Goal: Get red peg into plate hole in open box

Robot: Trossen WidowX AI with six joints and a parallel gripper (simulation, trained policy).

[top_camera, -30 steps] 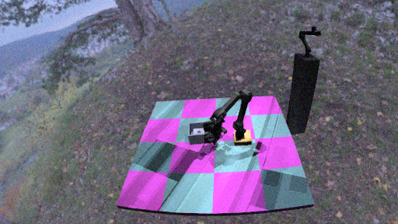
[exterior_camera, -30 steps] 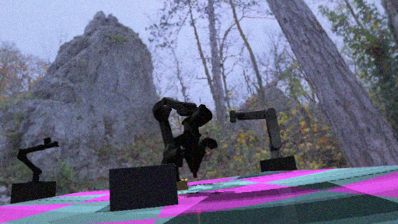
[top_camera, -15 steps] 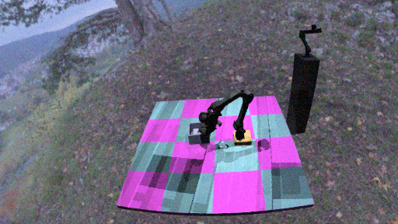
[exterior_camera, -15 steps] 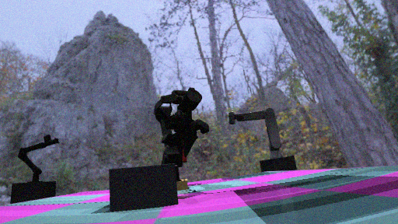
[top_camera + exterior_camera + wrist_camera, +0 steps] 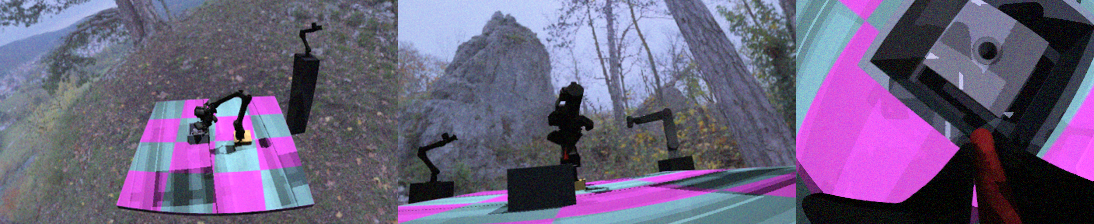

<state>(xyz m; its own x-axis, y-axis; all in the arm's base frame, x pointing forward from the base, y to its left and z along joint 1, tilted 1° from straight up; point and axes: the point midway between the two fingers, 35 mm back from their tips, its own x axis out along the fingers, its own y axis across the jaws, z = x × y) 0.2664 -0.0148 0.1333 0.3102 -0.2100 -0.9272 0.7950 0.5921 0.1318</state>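
The red peg lies 20 mm above my gripper tip, 10 mm to the left of it and 10 mm behind it. From my gripper tip the other things lie so: grey plate (90 mm below, 70 mm to the right, 40 mm ahead); then dark box (110 mm below, 70 mm to the right, 40 mm ahead).
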